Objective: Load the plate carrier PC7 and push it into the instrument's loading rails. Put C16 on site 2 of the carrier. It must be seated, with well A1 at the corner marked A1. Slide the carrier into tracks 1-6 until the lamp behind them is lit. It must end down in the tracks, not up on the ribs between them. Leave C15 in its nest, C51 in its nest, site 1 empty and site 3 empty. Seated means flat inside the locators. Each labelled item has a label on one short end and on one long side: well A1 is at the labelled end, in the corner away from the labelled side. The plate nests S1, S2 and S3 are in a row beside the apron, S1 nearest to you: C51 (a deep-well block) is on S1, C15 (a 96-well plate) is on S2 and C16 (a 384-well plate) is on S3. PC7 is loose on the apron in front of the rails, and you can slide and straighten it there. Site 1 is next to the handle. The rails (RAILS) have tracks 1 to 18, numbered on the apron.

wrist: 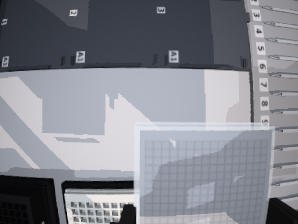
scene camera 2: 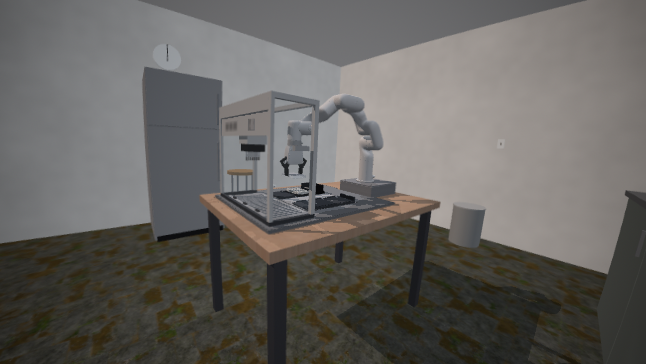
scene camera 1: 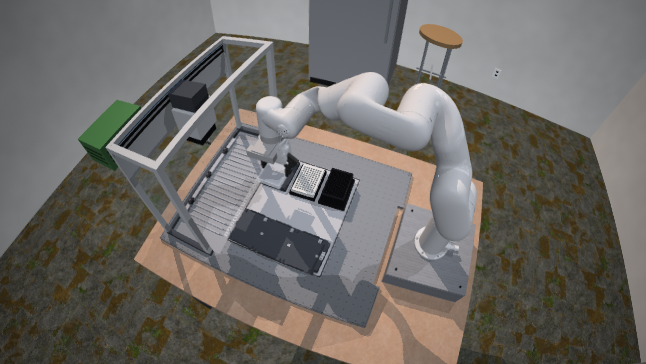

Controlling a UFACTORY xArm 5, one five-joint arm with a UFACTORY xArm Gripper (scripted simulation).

Labels:
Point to a black block C51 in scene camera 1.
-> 335, 183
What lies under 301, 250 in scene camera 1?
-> A dark carrier PC7.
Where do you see a dark carrier PC7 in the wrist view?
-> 42, 42

